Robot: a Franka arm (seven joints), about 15 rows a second.
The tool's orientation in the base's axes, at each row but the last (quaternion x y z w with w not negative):
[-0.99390 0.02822 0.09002 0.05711]
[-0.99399 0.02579 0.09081 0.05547]
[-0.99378 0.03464 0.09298 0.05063]
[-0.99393 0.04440 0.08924 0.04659]
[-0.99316 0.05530 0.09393 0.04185]
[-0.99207 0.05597 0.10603 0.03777]
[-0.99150 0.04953 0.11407 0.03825]
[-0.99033 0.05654 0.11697 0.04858]
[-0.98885 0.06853 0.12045 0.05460]
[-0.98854 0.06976 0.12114 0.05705]
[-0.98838 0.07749 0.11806 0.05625]
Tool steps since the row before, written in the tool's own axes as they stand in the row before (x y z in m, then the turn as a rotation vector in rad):
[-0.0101 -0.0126 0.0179 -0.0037 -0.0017 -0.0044]
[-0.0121 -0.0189 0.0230 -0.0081 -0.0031 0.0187]
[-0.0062 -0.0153 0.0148 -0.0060 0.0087 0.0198]
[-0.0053 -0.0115 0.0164 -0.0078 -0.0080 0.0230]
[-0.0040 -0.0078 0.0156 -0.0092 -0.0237 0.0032]
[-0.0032 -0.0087 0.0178 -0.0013 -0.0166 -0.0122]
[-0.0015 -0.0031 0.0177 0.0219 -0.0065 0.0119]
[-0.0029 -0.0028 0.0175 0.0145 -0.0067 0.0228]
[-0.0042 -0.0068 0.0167 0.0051 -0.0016 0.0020]
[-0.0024 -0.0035 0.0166 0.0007 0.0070 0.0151]
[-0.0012 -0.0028 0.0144 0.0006 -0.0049 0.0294]
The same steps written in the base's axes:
[-0.0122 0.0151 -0.0143 -0.0027 0.0013 0.0052]
[-0.0148 0.0219 -0.0183 -0.0111 0.0056 -0.0165]
[-0.0076 0.0171 -0.0119 -0.0102 -0.0062 -0.0190]
[-0.0069 0.0135 -0.0141 -0.0109 0.0109 -0.0204]
[-0.0058 0.0096 -0.0139 -0.0068 0.0247 0.0004]
[-0.0057 0.0105 -0.0161 0.0032 0.0155 0.0132]
[-0.0051 0.0048 -0.0166 0.0193 0.0055 -0.0162]
[-0.0064 0.0050 -0.0160 0.0097 0.0077 -0.0250]
[-0.0069 0.0093 -0.0145 0.0047 0.0012 -0.0030]
[-0.0056 0.0059 -0.0151 -0.0039 -0.0050 -0.0154]
[-0.0039 0.0048 -0.0134 -0.0052 0.0085 -0.0281]

